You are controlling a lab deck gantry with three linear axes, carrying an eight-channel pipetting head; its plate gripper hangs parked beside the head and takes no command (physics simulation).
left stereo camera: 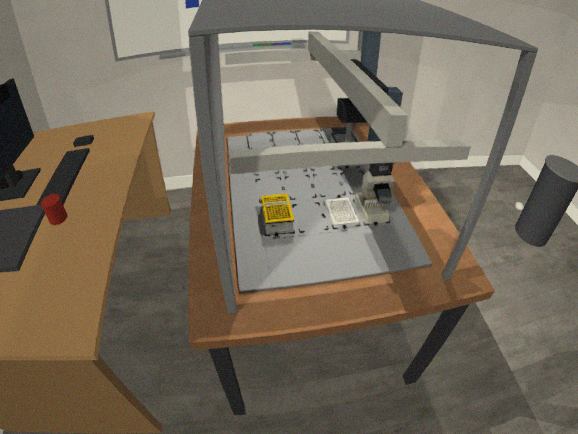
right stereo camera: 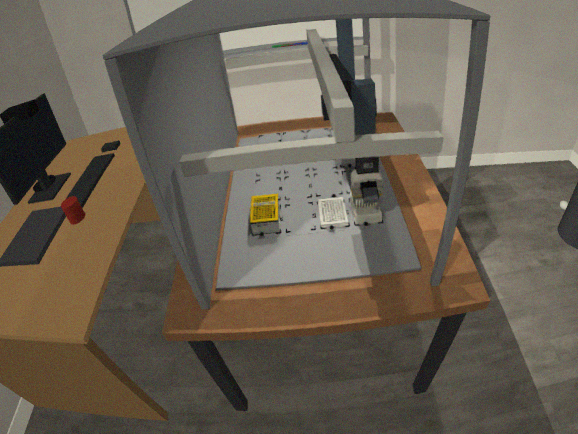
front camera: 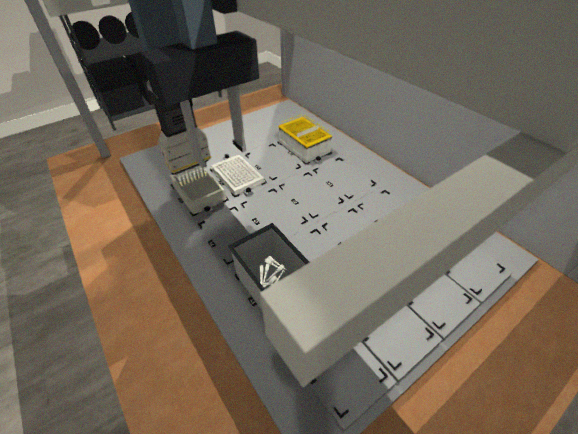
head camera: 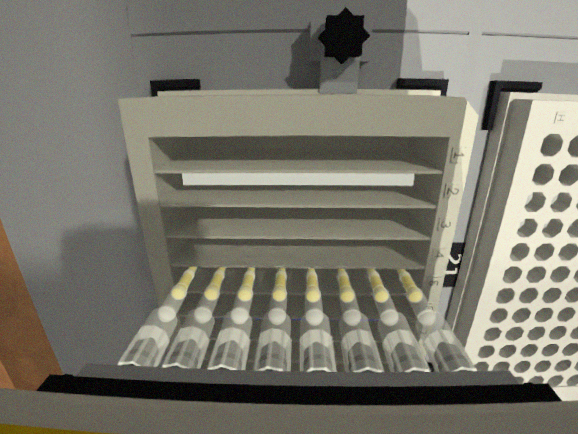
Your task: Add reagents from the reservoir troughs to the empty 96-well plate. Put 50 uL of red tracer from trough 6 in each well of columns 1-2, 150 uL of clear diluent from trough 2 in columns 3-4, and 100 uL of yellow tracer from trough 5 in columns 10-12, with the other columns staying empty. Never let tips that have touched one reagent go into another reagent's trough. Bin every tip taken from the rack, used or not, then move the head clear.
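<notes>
The pipetting head (front camera: 185,150) is low over the back of the reservoir (front camera: 202,197) (head camera: 295,117). Its eight tips (head camera: 312,290) hold yellow liquid near their ends, which overlap the trough 5 area; their exact height is unclear. Pale liquid (head camera: 298,179) shows in trough 2. The white 96-well plate (front camera: 237,172) (head camera: 542,252) (left stereo camera: 342,212) (right stereo camera: 333,212) stands beside the reservoir; its well contents cannot be made out. The yellow tip rack (front camera: 305,131) (left stereo camera: 277,207) (right stereo camera: 264,208) has a gap across its middle. My parked gripper (front camera: 219,153) has two separated fingers with nothing between them.
A dark-rimmed bin (front camera: 250,267) with several used tips (front camera: 270,270) stands on the deck nearer the front camera. A pale gantry beam (front camera: 395,250) crosses that view. Frame posts (left stereo camera: 487,165) (right stereo camera: 460,150) stand at the deck's sides.
</notes>
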